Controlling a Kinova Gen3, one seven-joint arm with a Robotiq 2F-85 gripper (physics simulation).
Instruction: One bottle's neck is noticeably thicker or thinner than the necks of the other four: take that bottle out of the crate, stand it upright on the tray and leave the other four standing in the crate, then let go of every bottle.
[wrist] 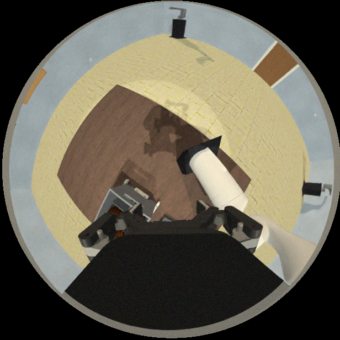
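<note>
My gripper is open, with nothing between its fingers; the fingers stand wide apart at the bottom of the wrist view. The grey crate stands on the table, left of the gripper's middle, and the left finger covers part of it. Brown bottles show in the crate in small patches behind the left finger; their number and neck widths cannot be told. A small grey-blue strip of the tray shows just above the gripper's body, right of the crate; the rest of it is hidden.
The brown table spreads above the crate, with the arm's shadow on it. The white arm with its black base stands at the right. Pale handles stick out from the crate. Yellow floor surrounds the table.
</note>
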